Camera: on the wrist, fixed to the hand. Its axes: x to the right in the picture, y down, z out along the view.
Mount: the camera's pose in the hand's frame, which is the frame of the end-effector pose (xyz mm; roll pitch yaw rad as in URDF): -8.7 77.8 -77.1 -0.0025 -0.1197 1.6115
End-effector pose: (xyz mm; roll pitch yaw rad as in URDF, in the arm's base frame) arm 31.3 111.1 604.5 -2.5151 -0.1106 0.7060
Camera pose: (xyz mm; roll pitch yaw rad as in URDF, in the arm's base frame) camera 93.5 21.9 620.3 -3.0259 0.7460 -0.8175
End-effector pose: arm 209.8 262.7 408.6 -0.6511 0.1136 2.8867
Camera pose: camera 226.2 242.8 301.8 0.1571 0.5218 -1.7130
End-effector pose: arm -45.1 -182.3 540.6 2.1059 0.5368 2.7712
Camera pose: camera -98.4 -190.2 636.3 2.3982 -0.7777 1.7473
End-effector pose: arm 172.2 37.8 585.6 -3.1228 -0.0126 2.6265
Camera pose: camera 219.6 102.0 661.1 -3.1322 0.1390 1.0167
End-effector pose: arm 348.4 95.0 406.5 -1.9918 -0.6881 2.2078
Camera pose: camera 419.6 170.5 370.5 -1.9307 0.8675 1.7316
